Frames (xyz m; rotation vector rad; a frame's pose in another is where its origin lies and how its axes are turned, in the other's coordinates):
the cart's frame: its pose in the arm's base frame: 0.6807 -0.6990 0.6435 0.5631 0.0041 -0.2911
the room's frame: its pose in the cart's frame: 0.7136 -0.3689 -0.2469 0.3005 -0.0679 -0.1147
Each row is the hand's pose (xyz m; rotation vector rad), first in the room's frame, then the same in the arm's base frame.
Working: the room's frame: its pose in the arm's base frame: 1.2829 -1.0595 0.1813 0.8527 -0.0742 -0.4263

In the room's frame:
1: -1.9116 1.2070 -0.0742 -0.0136 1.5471 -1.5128
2: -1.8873 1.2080 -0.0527 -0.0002 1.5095 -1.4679
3: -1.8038 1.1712 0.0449 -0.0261 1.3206 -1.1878
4: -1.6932 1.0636 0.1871 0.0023 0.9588 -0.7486
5: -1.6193 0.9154 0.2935 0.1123 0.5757 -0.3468
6: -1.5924 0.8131 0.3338 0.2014 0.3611 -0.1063
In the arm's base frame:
1: -0.0415 0.4448 1.2298 0.8938 2.1025 -1.0157
2: -0.0240 0.4205 1.2422 0.9185 2.0425 -1.0000
3: 0.0173 0.2966 1.2706 0.9411 1.7204 -0.8635
4: 0.0493 0.0893 1.2730 0.9967 1.1589 -0.6659
5: 0.0425 -0.1016 1.2254 1.0758 0.5932 -0.4878
6: 0.0235 -0.2002 1.1732 1.1241 0.2666 -0.3621

